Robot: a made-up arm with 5 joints.
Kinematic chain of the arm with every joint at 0, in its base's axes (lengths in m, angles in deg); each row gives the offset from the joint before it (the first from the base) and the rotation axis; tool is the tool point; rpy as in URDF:
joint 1: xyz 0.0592 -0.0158 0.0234 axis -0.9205 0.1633 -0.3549
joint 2: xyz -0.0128 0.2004 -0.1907 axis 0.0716 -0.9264 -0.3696
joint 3: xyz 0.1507 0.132 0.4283 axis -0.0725 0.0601 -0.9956
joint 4: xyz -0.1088 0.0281 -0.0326 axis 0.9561 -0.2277 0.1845
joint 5: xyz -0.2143 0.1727 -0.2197 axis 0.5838 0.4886 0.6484
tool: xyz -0.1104 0.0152 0.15 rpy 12 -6.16 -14.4
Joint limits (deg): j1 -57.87..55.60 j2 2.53..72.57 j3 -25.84..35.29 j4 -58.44..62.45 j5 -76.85..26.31
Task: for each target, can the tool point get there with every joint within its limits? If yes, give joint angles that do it. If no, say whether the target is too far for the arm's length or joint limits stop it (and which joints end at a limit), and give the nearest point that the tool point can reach.
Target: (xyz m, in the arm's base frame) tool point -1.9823 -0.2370 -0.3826
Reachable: no: too far | nearest point -0.6671 0.1732 0.2071 | short by 1.499 m
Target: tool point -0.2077 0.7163 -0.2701
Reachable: yes | joints 27.13 38.62 1.94 37.33 -39.09
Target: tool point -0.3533 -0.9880 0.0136
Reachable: no: joint limits stop it (at a limit: joint 1, joint 2, joint 3, joint 4) | nearest point -0.4137 -0.1186 0.2651 | short by 0.907 m
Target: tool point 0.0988 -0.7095 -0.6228
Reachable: no: joint limits stop it (at a limit: joint 1, joint 2, joint 3, joint 4, joint 5) | nearest point -0.0439 -0.0727 -0.5166 | short by 0.661 m
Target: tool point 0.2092 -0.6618 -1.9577
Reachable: no: too far | nearest point -0.0195 0.0949 -0.6581 | short by 1.521 m
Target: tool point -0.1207 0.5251 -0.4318
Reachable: yes | joints 32.06 54.59 1.73 -26.84 -8.98
